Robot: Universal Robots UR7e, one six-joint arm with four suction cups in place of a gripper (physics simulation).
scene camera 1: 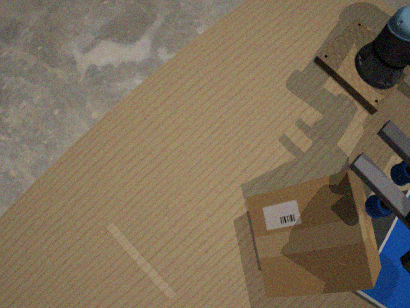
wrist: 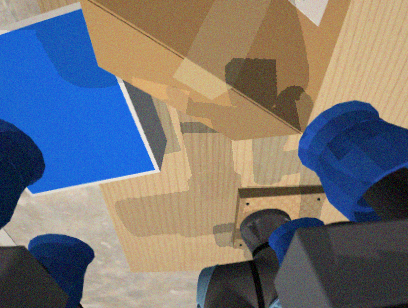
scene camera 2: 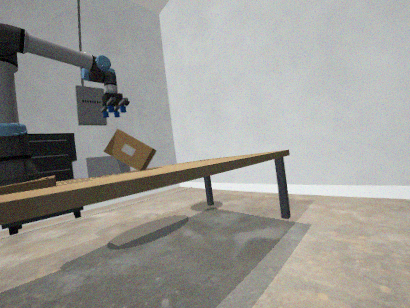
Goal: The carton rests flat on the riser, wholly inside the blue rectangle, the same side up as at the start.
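The brown carton (scene camera 1: 325, 260) (scene camera 2: 141, 158) (wrist: 145, 65) is tilted. In scene camera 2 its lower right corner is at the table top and its left end is raised, apparently leaning on the edge of the grey riser (scene camera 2: 97, 166) (wrist: 145, 110). The side with the white label faces up at a slant. The blue rectangle (scene camera 1: 400, 240) (wrist: 75, 120) with its white border lies on the riser's top; the carton overlaps one edge of it, and most of the carton is outside. My gripper (scene camera 1: 390, 189) (scene camera 2: 114, 111) (wrist: 185, 200) is open, its four blue cups above the carton and apart from it.
The wooden table (scene camera 1: 150, 150) (scene camera 2: 225, 162) (wrist: 160, 255) carries the arm's base (scene camera 1: 377, 65) (wrist: 262, 225) on a mounting plate with a dark edge strip (scene camera 1: 345, 85). A black drawer cabinet (scene camera 2: 52, 150) and a grey wall box (scene camera 2: 91, 107) show behind the arm.
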